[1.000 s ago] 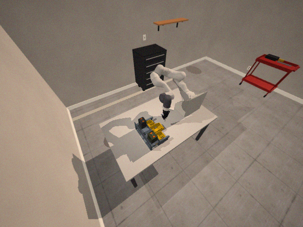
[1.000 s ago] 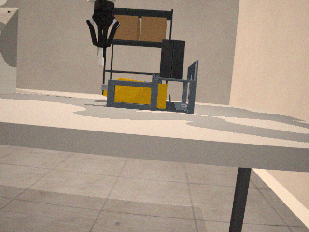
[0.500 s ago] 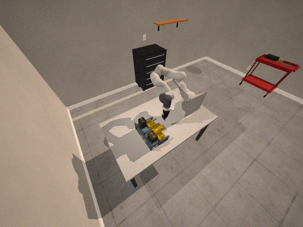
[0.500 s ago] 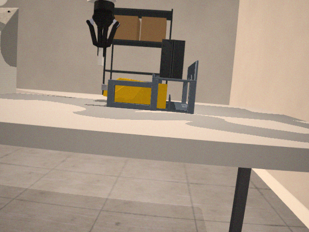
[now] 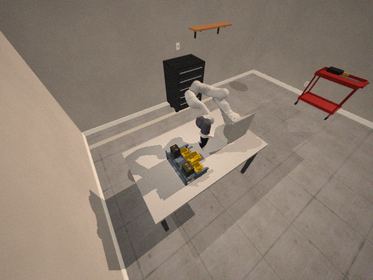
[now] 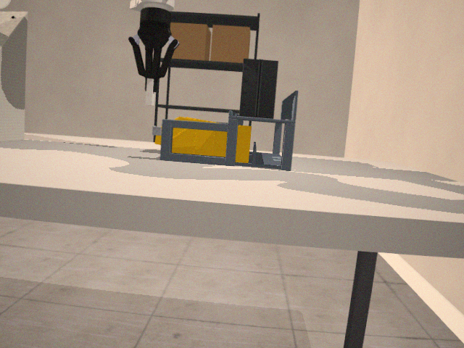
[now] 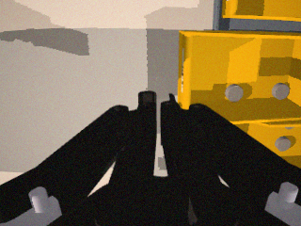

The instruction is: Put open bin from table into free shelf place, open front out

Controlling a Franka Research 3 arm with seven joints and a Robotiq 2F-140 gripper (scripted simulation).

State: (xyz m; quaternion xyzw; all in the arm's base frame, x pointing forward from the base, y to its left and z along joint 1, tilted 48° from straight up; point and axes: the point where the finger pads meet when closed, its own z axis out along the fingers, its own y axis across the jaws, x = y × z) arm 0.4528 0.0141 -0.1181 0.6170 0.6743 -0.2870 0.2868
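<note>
The grey shelf lip is 140 mm below my hand, 80 mm ahead of it and 10 mm to the left of it.
</note>
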